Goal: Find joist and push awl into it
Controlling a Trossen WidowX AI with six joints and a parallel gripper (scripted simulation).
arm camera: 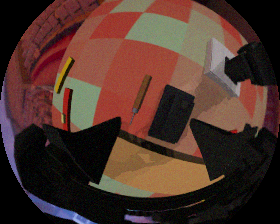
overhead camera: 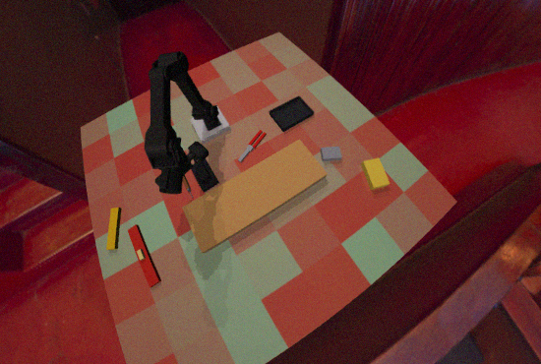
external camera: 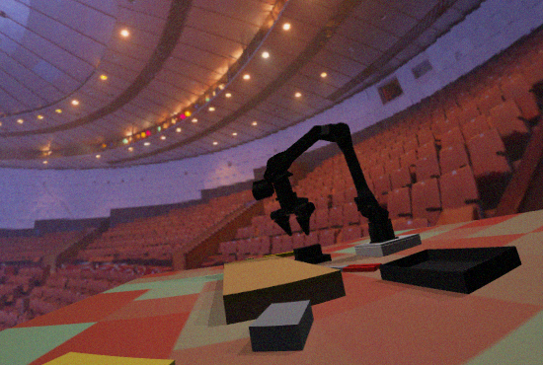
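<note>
The stud finder lies 5 cm below my gripper tip, 4 cm to the left of it and 2 cm behind it. The rest, counted from my gripper tip: yellow bar 38 cm to the right, 9 cm below, 1 cm ahead; then awl 9 cm below, 4 cm to the right, 1 cm ahead; then red level 29 cm to the right, 16 cm ahead, 8 cm below.
</note>
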